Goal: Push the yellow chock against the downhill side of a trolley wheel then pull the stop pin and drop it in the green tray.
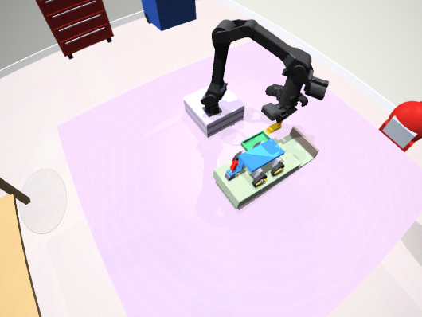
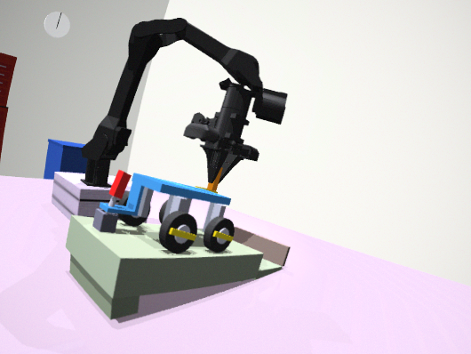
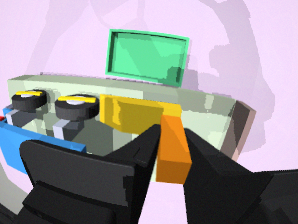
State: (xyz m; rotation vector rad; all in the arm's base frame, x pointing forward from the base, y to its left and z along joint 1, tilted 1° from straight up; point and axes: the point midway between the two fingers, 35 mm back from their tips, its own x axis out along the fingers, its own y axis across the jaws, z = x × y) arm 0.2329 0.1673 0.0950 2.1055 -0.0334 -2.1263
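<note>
Right now the red-headed stop pin is 80 mm ahead of my gripper tip, 250 mm to the right of it and 20 mm below it. From my gripper tip the other things lie so: blue trolley 90 mm ahead, 150 mm to the right, 40 mm below; then green tray 40 mm behind, 50 mm to the right, 160 mm below; then yellow chock 20 mm to the right, 10 mm below.
</note>
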